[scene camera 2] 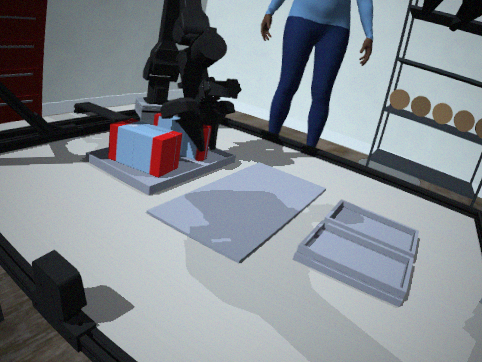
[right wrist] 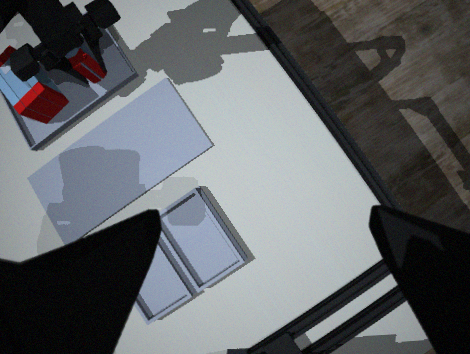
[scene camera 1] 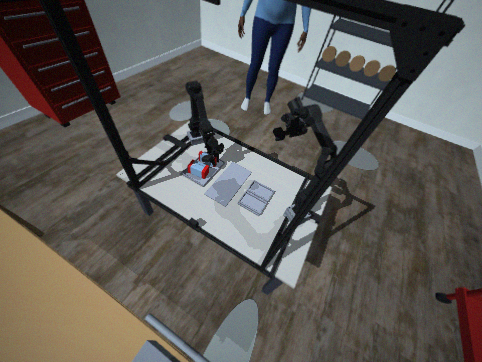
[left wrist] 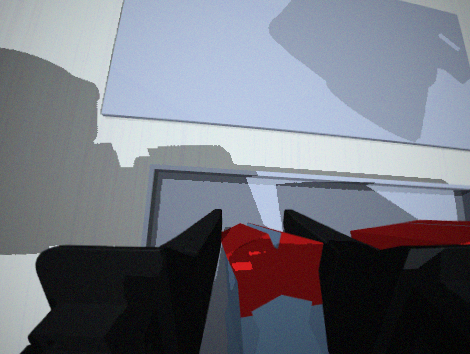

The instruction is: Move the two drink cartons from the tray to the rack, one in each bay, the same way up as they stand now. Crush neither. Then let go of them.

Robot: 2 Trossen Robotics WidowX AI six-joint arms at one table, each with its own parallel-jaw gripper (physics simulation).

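Frame: origin at the left arm's base, x ahead, y left, z up, level; millimetres.
Seen in the pictures: left gripper, fingertip midpoint: [scene camera 2: 207, 150] [right wrist: 96, 76] [scene camera 1: 216, 164] [left wrist: 252, 216]; right gripper, fingertip midpoint: [scene camera 2: 438, 23] [right wrist: 264, 218] [scene camera 1: 282, 138]; left arm's base at its link origin: [scene camera 2: 156, 101] [scene camera 1: 195, 134].
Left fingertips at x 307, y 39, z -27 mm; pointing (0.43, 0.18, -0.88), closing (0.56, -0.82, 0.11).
Pixels of each thing's middle, then the offset from my left fingertips to it. Level surfaces: height alone.
- grey tray at the middle of its body: [left wrist: 335, 305] [scene camera 2: 164, 157] [right wrist: 63, 77] [scene camera 1: 204, 167] 21 mm down, 15 mm back, 85 mm right
- far carton at the middle of its body: [scene camera 2: 180, 136] [right wrist: 73, 48] [scene camera 1: 207, 158] 11 mm up, 55 mm back, 43 mm right
- two-bay rack at the middle of its body: [scene camera 2: 366, 242] [right wrist: 172, 256] [scene camera 1: 256, 196] 19 mm down, 332 mm ahead, 134 mm left
- flat grey mat at its surface level: 25 mm down
Two light blue drink cartons with red ends are in the grey tray [scene camera 1: 201, 179] [scene camera 2: 168, 181] [left wrist: 154, 197] at the table's back left. The near carton [scene camera 1: 198, 169] [scene camera 2: 144, 147] [left wrist: 381, 233] lies flat. My left gripper [scene camera 1: 212, 159] [scene camera 2: 206, 141] [left wrist: 252, 216] reaches down into the tray and is shut on the far carton [scene camera 1: 204, 156] [scene camera 2: 183, 144] [left wrist: 276, 267], which fills the gap between the fingers and looks pinched. The two-bay rack [scene camera 1: 247, 207] [scene camera 2: 347, 276] [right wrist: 177, 260] lies empty on the right. My right gripper [scene camera 1: 279, 133] [right wrist: 264, 218] is open and empty, high above the rack.
A flat grey mat [scene camera 1: 232, 176] [scene camera 2: 261, 194] [left wrist: 198, 63] [right wrist: 163, 119] lies between tray and rack. A black frame borders the table. A person [scene camera 1: 272, 54] stands behind it, beside a shelf unit [scene camera 1: 318, 65]. A red drawer cabinet [scene camera 1: 81, 72] stands at far left.
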